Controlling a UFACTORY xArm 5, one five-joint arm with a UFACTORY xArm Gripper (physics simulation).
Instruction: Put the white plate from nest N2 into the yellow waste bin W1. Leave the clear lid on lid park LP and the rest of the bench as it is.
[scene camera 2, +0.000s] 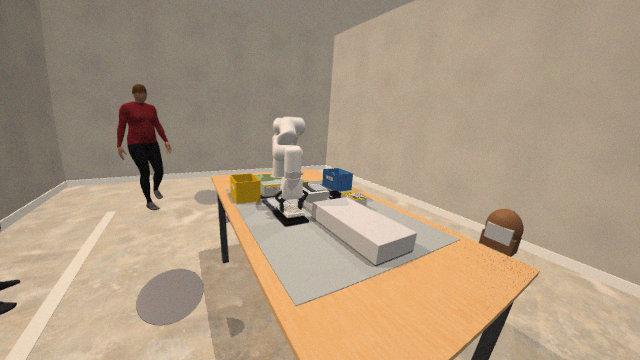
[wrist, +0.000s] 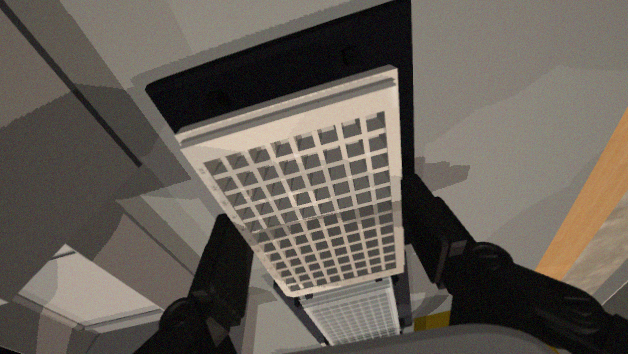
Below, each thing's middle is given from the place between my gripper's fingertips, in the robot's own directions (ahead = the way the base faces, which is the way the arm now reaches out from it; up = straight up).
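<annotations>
Hand now 3 cm above black nest N2 (wrist: 310, 57). Counted from my hand: nest N4 (wrist: 402, 293), 3 cm below, 18 cm behind; drawer (wrist: 110, 280), 19 cm to the left, 2 cm behind.
</annotations>
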